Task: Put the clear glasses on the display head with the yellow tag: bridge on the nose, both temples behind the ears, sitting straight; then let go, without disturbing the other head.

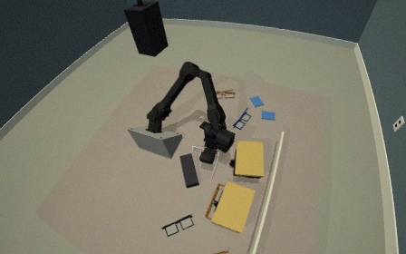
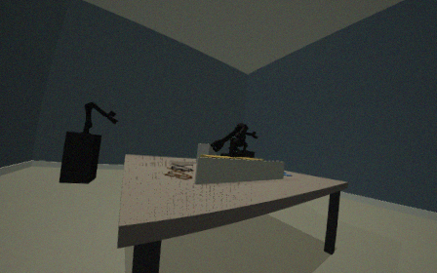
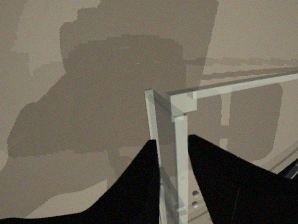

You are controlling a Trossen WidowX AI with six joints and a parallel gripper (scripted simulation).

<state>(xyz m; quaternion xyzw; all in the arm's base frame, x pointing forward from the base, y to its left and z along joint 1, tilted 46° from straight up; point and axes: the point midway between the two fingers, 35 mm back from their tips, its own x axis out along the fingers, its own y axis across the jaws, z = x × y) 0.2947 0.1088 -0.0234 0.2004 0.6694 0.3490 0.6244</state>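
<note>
My gripper tip is 6 cm past the white post, 18 cm to the right of it and 1 cm below it. Also, from my gripper tip: black case: 6 cm behind, 13 cm to the right; then long pale board: 31 cm ahead, 9 cm to the right, 4 cm above.
</note>
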